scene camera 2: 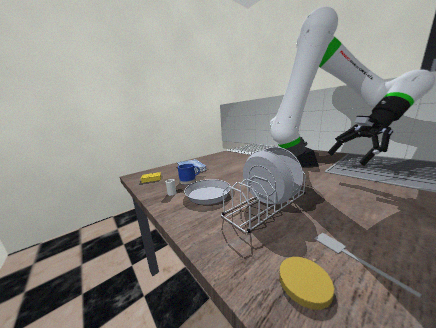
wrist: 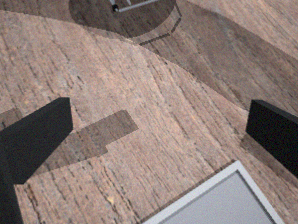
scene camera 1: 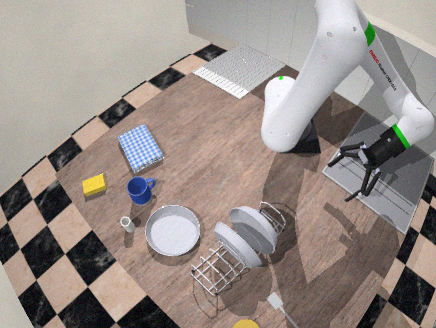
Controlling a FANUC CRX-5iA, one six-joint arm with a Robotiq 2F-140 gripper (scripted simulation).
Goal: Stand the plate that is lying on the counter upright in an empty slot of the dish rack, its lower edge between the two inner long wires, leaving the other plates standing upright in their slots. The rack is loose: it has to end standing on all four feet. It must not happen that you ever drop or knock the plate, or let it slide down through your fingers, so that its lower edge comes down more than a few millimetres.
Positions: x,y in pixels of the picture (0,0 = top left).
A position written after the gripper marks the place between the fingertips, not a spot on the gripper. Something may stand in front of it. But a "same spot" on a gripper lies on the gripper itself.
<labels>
gripper: scene camera 2; wrist; scene camera 1 337,183
same spot on gripper: [wrist: 37,135] = [scene camera 2: 371,153]
</labels>
